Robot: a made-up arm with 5 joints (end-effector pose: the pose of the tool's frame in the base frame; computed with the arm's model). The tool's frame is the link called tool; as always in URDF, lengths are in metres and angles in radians.
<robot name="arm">
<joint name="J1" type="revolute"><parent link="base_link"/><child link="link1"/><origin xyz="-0.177 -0.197 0.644" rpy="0 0 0"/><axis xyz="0 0 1"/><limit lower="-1.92" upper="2.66"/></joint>
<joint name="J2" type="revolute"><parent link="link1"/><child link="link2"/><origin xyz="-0.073 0.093 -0.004" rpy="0 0 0"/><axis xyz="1 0 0"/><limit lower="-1.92" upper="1.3"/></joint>
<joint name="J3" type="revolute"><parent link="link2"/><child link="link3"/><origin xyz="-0.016 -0.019 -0.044" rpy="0 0 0"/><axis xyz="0 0 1"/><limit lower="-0.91" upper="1.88"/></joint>
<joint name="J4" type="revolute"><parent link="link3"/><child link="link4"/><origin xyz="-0.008 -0.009 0.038" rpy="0 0 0"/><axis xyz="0.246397 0.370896 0.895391"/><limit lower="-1.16" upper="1.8"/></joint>
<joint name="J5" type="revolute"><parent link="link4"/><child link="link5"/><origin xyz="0.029 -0.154 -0.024" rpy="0 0 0"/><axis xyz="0.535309 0.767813 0.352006"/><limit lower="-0.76" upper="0.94"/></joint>
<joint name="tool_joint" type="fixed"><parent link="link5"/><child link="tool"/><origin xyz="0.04 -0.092 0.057" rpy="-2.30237 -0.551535 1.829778"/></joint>
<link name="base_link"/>
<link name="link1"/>
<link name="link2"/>
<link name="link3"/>
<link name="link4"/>
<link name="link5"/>
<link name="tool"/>
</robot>
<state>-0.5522 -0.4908 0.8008 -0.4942 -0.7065</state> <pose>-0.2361 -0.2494 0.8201 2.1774 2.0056 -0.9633</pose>
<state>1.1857 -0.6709 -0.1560 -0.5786 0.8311</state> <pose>-0.1131 -0.3943 0.8096 -0.4968 -2.2645 1.0909</pose>
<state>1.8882 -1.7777 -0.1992 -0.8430 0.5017</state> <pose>-0.2675 -0.4851 0.8709 0.3114 2.2099 -0.1343</pose>
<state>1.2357 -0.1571 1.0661 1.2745 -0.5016</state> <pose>-0.3525 -0.0509 0.5552 -2.3402 1.0477 -1.5173</pose>
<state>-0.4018 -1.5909 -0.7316 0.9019 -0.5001</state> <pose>-0.1952 -0.1112 0.8940 -2.1716 -1.0381 1.8558</pose>
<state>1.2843 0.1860 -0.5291 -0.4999 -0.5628</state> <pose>-0.1908 -0.4860 0.6903 -1.3670 -2.4028 0.3697</pose>
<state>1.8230 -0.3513 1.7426 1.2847 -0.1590</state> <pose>-0.4087 -0.3383 0.4790 -1.7437 -0.8199 -1.3289</pose>
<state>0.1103 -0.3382 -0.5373 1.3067 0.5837</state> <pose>-0.0824 -0.2673 0.5287 0.1531 -1.3080 0.9059</pose>
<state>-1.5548 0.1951 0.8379 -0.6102 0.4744</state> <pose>-0.3225 -0.2720 0.6212 -1.7594 -1.1874 -0.5687</pose>
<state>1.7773 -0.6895 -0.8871 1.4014 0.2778</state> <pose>-0.0510 -0.1181 0.6457 0.9891 -1.7855 2.1119</pose>
